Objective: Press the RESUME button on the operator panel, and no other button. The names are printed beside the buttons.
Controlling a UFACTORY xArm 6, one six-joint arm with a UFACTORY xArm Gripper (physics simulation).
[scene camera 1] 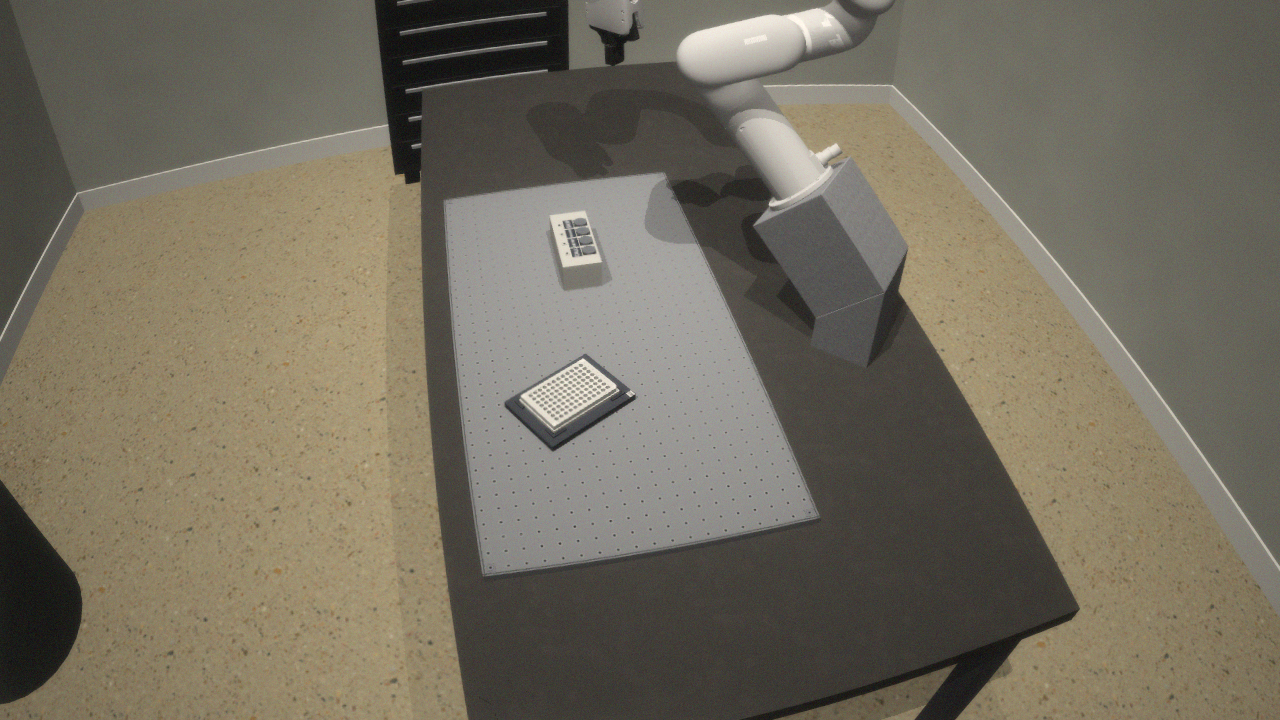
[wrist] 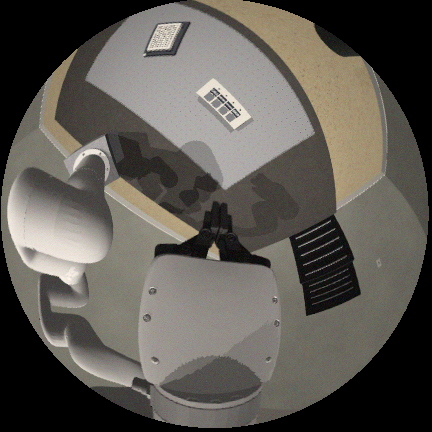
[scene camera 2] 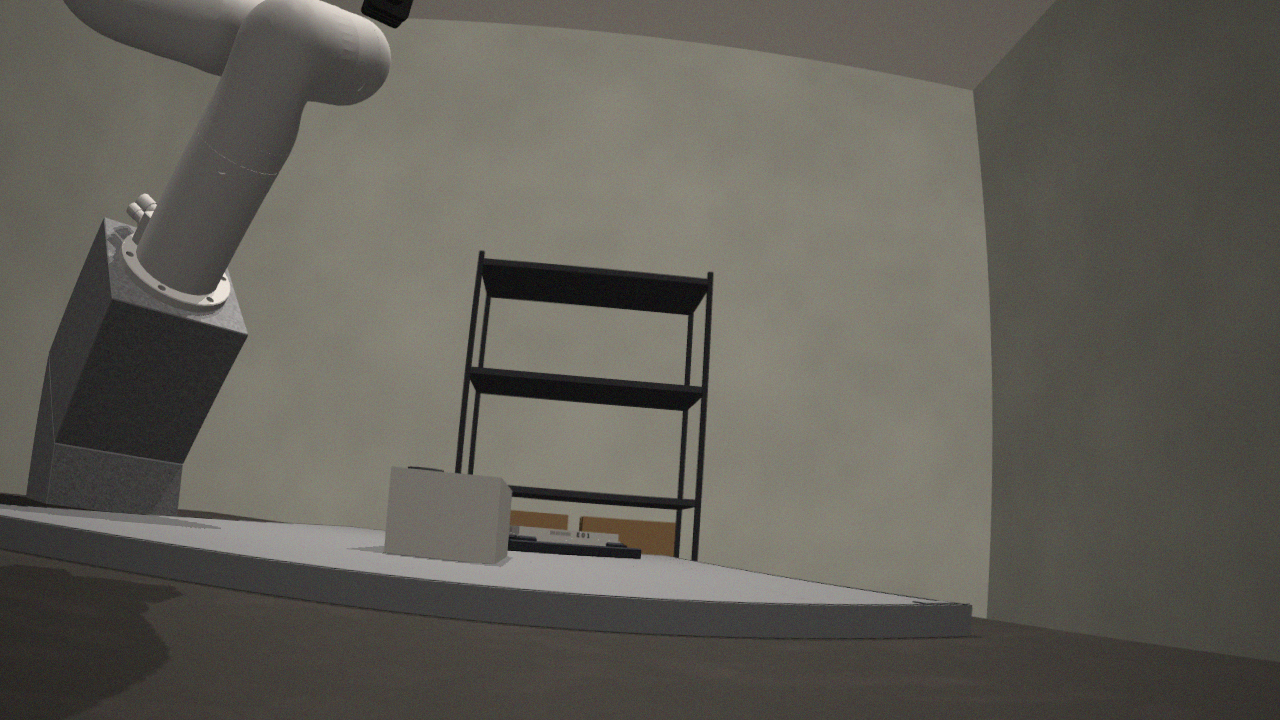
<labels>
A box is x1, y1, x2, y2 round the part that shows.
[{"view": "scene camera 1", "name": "my gripper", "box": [585, 0, 643, 65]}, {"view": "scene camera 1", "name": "white well plate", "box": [519, 359, 619, 432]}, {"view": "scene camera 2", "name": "white well plate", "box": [509, 525, 619, 545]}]
</labels>
